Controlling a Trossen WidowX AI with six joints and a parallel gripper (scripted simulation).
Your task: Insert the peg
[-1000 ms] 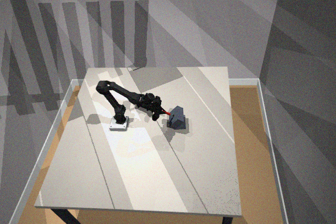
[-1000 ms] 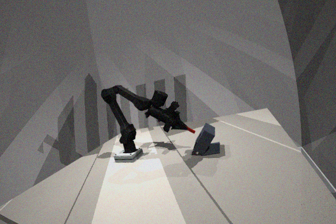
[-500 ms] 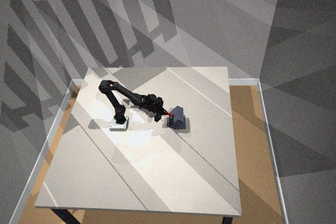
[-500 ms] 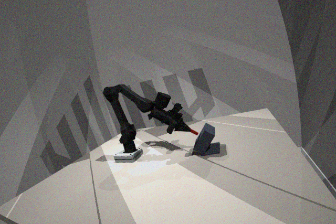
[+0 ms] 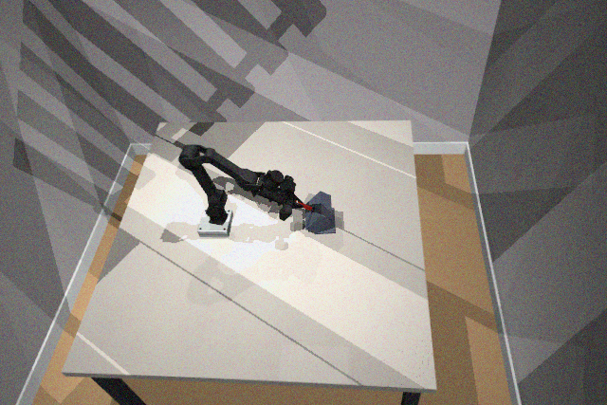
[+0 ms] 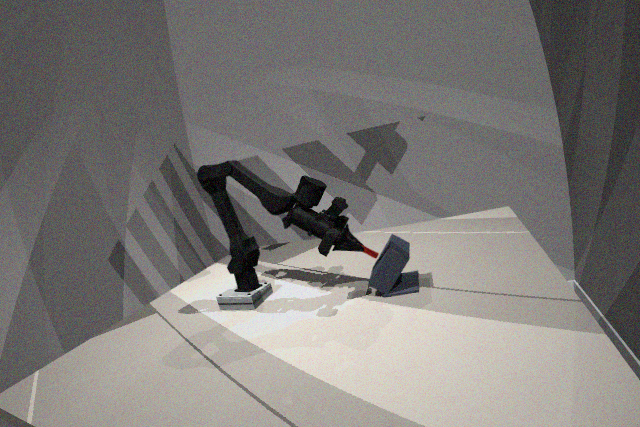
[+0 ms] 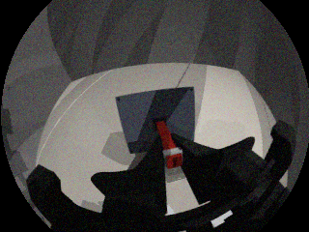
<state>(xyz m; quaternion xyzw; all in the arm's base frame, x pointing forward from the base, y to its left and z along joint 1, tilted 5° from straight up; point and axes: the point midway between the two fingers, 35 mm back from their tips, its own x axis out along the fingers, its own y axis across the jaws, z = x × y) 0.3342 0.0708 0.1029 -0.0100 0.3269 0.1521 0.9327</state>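
My gripper tip is 60 mm short of the sloped panel, 50 mm above it and 20 mm to the right of it. Also, from my gripper tip: flat base plate: 110 mm below, 80 mm ahead, 20 mm to the left; then red peg: 10 mm behind, 10 mm above.
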